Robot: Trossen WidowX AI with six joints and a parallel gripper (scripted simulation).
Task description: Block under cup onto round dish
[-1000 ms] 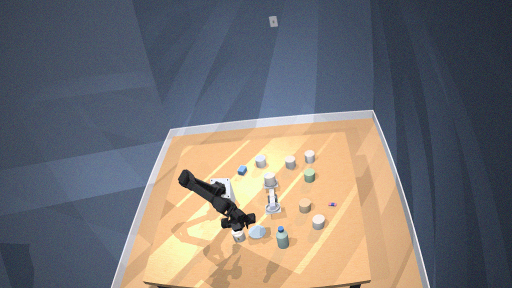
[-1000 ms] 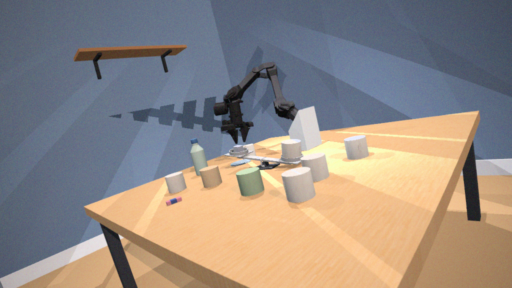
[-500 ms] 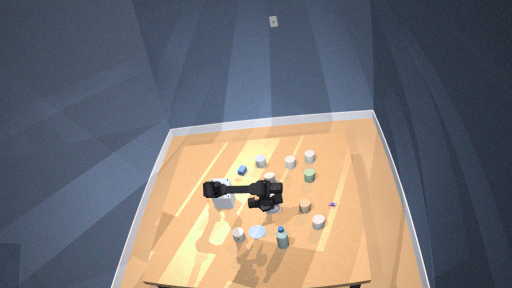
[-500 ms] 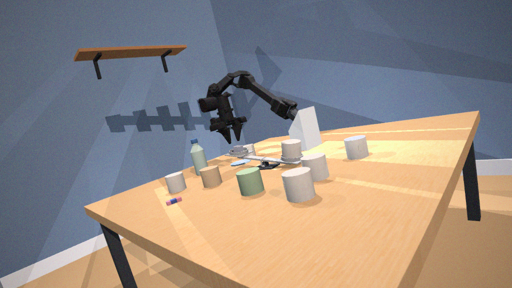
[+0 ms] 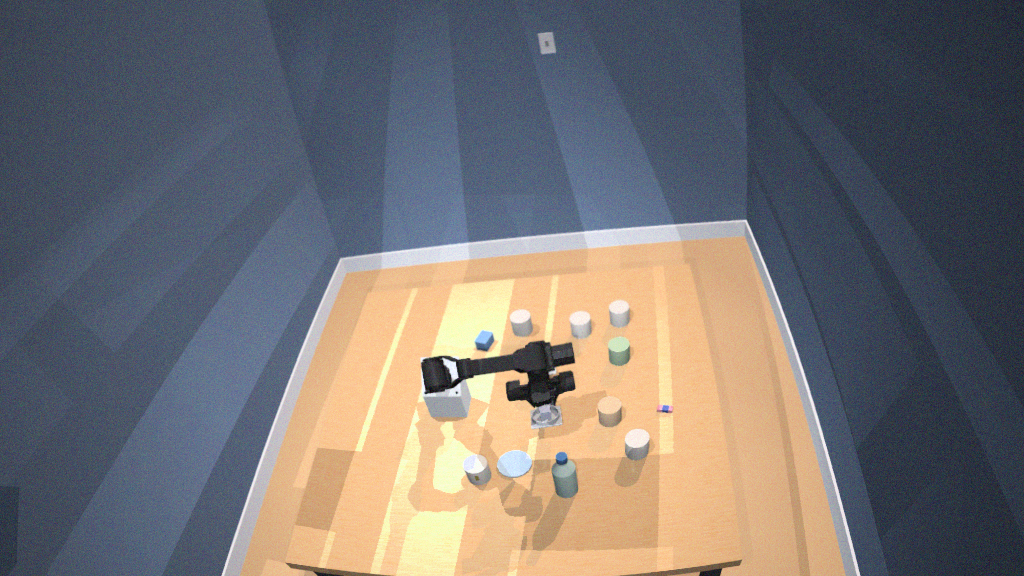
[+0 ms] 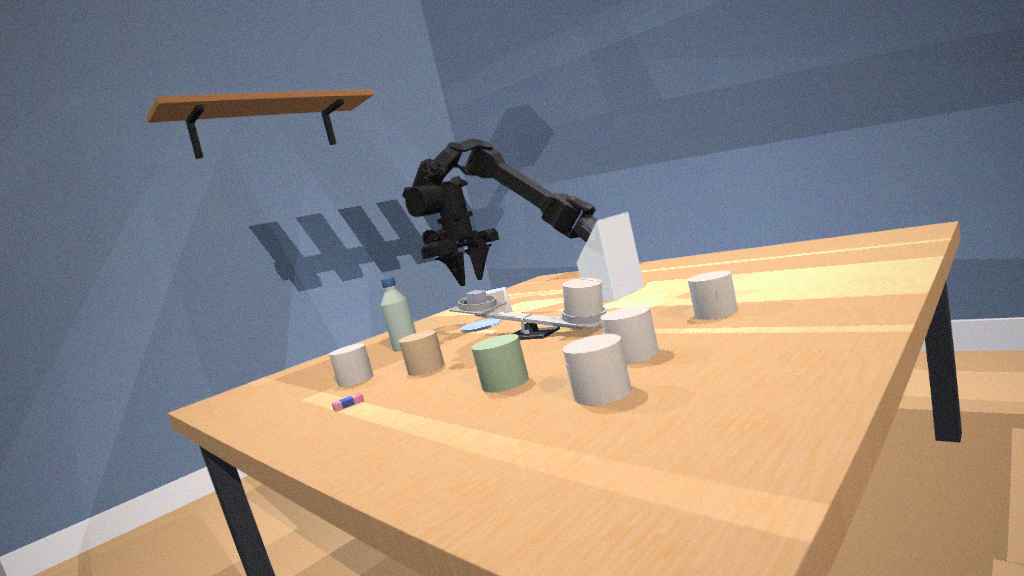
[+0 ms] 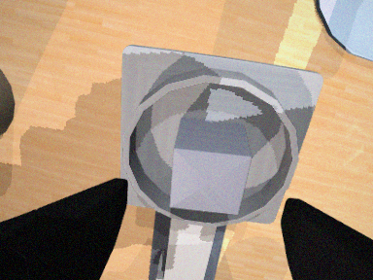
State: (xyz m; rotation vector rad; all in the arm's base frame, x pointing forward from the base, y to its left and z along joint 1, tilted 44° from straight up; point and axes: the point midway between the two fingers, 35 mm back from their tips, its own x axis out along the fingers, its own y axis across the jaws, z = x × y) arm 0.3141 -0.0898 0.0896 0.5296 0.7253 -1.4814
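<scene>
Right now my gripper tip is 4 cm above the grey block. From my gripper tip the other things lie so: round pale-blue dish (10 cm behind, 12 cm to the right, 12 cm below); then tan cylinder (20 cm ahead, 3 cm to the left, 9 cm below); then small balance (1 cm behind, 12 cm to the left, 8 cm below).
</scene>
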